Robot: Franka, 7 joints.
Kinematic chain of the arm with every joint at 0, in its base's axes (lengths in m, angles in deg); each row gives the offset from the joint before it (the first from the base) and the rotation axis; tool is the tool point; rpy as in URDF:
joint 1: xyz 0 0 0.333 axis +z
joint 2: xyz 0 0 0 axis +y
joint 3: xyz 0 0 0.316 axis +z
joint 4: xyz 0.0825 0 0 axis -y
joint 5: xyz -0.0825 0 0.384 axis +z
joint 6: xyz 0 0 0 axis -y
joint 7: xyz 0.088 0 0 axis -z
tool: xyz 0 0 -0.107 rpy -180 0 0
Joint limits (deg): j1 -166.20..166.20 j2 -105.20..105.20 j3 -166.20..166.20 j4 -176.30..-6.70 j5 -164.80..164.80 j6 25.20..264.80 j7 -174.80..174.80
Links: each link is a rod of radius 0.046 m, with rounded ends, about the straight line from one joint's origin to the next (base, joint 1, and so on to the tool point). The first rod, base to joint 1, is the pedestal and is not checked.
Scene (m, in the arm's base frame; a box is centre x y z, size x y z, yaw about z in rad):
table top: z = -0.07
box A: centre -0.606 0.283 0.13 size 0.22 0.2 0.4 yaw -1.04
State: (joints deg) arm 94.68 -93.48 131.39 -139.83 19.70 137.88 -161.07
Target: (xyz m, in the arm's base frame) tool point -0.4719 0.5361 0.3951
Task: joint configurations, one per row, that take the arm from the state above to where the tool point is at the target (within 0.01 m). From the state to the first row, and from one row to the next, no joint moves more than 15 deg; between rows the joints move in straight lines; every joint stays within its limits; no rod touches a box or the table.
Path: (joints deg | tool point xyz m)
1: 92.63 -95.15 119.87 -132.81 6.83 138.17 -163.03 | -0.4486 -0.0146 0.0740
2: 90.57 -96.83 108.35 -125.80 -6.03 138.47 -164.99 | -0.5231 -0.0573 0.1524
3: 88.52 -98.50 96.83 -118.78 -18.90 138.76 -166.95 | -0.5772 -0.1069 0.2467
4: 86.47 -100.18 85.31 -111.77 -31.77 139.06 -168.92 | -0.6063 -0.1648 0.3483
5: 84.41 -101.85 73.79 -104.75 -44.64 139.35 -170.88 | -0.6090 -0.2322 0.4476
6: 82.36 -103.53 62.28 -97.74 -57.50 139.64 -172.84 | -0.5864 -0.3088 0.5347
7: 80.31 -105.20 50.76 -90.72 -70.37 139.94 -174.80 | -0.5423 -0.3928 0.6014
8: 70.25 -100.90 56.97 -91.36 -57.48 141.63 -172.84 | -0.6296 -0.2443 0.5828
9: 60.18 -96.60 63.18 -91.99 -44.59 143.32 -170.88 | -0.6779 -0.0881 0.5569
10: 50.12 -92.30 69.39 -92.63 -31.70 145.01 -168.92 | -0.6896 0.0658 0.5263
11: 40.05 -88.00 75.60 -93.27 -18.82 146.70 -166.95 | -0.6690 0.2096 0.4931
12: 29.99 -83.69 81.82 -93.90 -5.93 148.39 -164.99 | -0.6221 0.3378 0.4592
13: 19.93 -79.39 88.03 -94.54 6.96 150.08 -163.03 | -0.5545 0.4472 0.4262
14: 9.86 -75.09 94.24 -95.17 19.85 151.77 -161.07 | -0.4719 0.5361 0.3951

